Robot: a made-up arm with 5 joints.
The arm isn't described. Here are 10 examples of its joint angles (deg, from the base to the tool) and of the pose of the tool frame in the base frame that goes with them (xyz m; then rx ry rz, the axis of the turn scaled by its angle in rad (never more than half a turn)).
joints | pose
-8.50 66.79 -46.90 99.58 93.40 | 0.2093 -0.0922 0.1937 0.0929 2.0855 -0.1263
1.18 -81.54 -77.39 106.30 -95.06 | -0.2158 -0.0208 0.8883 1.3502 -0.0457 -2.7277
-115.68 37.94 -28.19 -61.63 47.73 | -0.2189 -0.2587 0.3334 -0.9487 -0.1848 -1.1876
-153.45 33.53 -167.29 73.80 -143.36 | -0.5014 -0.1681 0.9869 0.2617 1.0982 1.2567
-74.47 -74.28 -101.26 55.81 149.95 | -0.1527 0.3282 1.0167 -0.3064 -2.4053 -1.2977
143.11 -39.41 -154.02 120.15 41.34 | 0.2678 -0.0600 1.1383 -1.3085 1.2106 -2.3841
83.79 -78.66 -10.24 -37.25 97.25 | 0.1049 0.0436 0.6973 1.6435 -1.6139 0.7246
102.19 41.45 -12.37 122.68 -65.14 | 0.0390 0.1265 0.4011 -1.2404 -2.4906 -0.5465
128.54 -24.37 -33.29 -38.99 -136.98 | -0.1292 0.2899 0.6984 1.2776 1.1020 -0.0587
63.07 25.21 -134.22 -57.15 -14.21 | 0.2917 0.4419 1.0231 -1.0866 -2.8953 0.3730
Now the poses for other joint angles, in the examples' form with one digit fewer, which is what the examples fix.
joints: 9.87 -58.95 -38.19 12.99 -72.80
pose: 0.137 0.004 0.823 -1.987 -0.478 2.259
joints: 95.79 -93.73 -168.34 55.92 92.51
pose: 0.186 -0.786 0.532 -2.111 1.825 0.471
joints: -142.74 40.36 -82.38 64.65 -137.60
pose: -0.455 -0.261 0.387 -0.039 -0.431 1.460
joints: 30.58 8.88 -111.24 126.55 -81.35
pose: 0.418 0.216 0.857 -0.556 -0.198 -2.704
